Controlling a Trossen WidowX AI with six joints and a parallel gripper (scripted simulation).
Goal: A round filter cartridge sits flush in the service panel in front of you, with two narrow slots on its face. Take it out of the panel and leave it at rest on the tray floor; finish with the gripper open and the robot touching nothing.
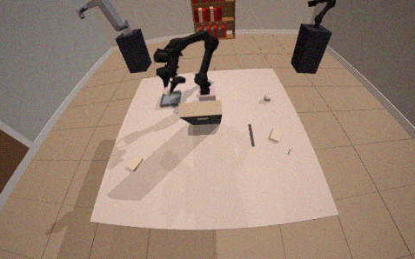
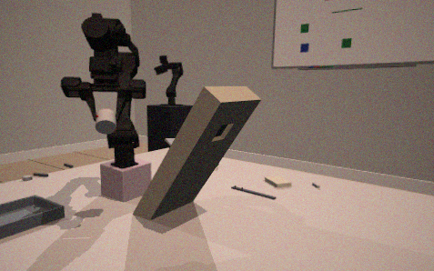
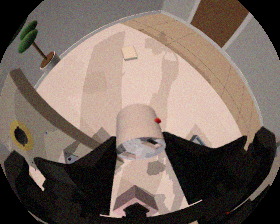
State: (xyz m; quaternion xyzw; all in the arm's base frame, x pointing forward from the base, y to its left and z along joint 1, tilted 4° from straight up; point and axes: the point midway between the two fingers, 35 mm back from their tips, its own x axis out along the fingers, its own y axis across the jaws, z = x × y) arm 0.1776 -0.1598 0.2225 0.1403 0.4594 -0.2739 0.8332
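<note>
The grey tray lies 270 mm below my gripper tip, 240 mm behind it and 110 mm to the right of it. The rest, counted from my gripper tip: round filter cartridge (right at my gripper tip).
</note>
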